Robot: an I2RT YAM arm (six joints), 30 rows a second.
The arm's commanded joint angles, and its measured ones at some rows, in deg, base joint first. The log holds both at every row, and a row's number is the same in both.
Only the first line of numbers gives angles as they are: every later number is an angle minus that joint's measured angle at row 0.
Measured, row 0:
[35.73 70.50 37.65 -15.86 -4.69 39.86]
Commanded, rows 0 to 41:
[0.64 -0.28 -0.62 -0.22 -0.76 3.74]
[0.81 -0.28 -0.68 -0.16 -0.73 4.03]
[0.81 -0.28 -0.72 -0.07 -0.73 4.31]
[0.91 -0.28 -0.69 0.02 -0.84 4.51]
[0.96 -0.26 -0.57 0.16 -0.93 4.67]
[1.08 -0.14 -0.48 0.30 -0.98 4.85]
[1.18 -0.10 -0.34 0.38 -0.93 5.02]
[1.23 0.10 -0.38 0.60 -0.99 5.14]
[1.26 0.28 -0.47 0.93 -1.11 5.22]
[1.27 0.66 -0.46 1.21 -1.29 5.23]
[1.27 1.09 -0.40 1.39 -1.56 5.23]
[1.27 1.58 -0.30 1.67 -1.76 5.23]
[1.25 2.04 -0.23 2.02 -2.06 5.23]
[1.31 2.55 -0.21 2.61 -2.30 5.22]
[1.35 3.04 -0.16 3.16 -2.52 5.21]
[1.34 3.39 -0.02 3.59 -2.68 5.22]
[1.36 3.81 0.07 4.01 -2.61 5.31]
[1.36 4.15 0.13 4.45 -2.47 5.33]
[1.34 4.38 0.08 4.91 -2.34 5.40]
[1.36 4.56 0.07 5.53 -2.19 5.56]
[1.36 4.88 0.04 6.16 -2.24 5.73]
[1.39 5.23 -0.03 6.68 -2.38 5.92]
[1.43 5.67 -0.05 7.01 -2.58 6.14]
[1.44 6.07 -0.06 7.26 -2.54 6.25]
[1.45 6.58 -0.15 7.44 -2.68 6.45]
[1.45 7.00 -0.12 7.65 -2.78 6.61]
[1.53 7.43 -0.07 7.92 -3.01 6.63]
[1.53 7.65 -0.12 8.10 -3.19 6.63]
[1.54 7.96 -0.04 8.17 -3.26 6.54]
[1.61 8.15 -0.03 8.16 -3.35 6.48]
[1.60 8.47 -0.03 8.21 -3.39 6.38]
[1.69 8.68 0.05 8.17 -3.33 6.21]
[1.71 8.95 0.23 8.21 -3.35 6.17]
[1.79 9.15 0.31 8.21 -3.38 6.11]
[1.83 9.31 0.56 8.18 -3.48 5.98]
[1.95 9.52 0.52 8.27 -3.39 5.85]
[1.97 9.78 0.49 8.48 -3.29 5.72]
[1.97 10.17 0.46 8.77 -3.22 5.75]
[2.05 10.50 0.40 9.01 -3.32 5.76]
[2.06 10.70 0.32 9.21 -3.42 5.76]
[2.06 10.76 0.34 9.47 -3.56 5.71]
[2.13 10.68 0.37 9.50 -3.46 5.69]
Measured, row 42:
[1.94 10.49 0.09 7.87 -3.25 5.94]
